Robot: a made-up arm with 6 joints.
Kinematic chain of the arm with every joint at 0, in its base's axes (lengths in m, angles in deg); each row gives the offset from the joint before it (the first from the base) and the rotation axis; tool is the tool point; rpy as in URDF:
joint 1: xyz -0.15 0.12 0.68 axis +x
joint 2: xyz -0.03 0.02 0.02 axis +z
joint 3: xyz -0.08 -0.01 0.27 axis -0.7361 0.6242 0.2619
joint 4: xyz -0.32 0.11 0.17 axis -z
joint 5: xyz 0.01 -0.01 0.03 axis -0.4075 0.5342 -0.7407
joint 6: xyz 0.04 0.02 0 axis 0.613 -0.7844 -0.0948
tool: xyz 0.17 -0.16 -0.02 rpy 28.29 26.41 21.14
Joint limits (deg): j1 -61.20..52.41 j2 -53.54..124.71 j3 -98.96..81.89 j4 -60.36..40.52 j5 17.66..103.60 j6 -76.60..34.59
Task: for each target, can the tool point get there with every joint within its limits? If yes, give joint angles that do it. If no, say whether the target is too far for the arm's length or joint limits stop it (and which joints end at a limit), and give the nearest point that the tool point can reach.
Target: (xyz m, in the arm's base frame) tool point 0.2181 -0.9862 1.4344
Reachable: no: too far | nearest point 0.0300 -0.5801 1.1575 | short by 0.526 m
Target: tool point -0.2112 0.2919 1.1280
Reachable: yes | joints -39.87 67.80 9.82 -31.71 35.52 -63.87
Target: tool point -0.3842 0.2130 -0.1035
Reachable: no: joint limits stop it (at a limit: joint 1, joint 3) | nearest point -0.3385 0.4102 0.1865 | short by 0.354 m
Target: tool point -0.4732 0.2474 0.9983
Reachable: yes | joints -16.03 -23.05 -51.88 -46.51 60.81 -14.87
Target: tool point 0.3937 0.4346 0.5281
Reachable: no: joint limits stop it (at a limit: joint 1, joint 2, joint 4, joint 5, joint 6) | nearest point -0.0595 0.5142 0.5922 | short by 0.465 m
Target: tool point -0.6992 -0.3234 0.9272
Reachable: yes | joints 36.19 10.36 -11.46 24.98 81.40 24.69
